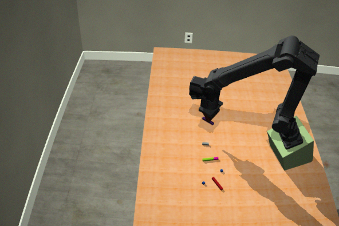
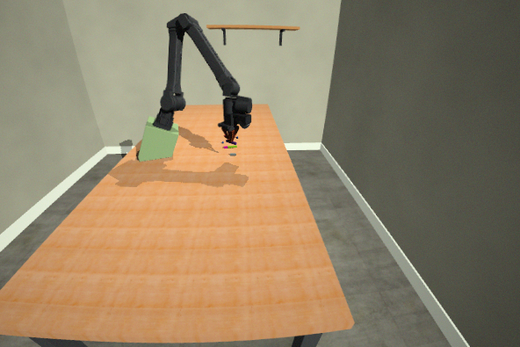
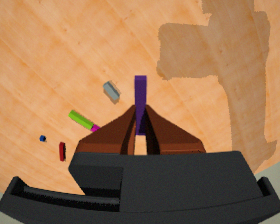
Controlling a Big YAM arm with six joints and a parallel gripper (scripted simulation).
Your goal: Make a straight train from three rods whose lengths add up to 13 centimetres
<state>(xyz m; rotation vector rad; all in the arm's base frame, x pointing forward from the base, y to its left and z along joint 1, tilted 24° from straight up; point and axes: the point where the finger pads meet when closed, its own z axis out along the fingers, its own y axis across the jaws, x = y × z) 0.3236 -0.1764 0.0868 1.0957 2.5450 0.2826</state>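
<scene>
My hand is 20 mm short of the lime rod, 140 mm to the right of it and 100 mm above it. The rest, counted from my hand: magenta rod: 20 mm behind, 140 mm to the left, 100 mm below; then grey rod: 10 mm ahead, 50 mm to the left, 100 mm below; then purple rod: 10 mm below.
</scene>
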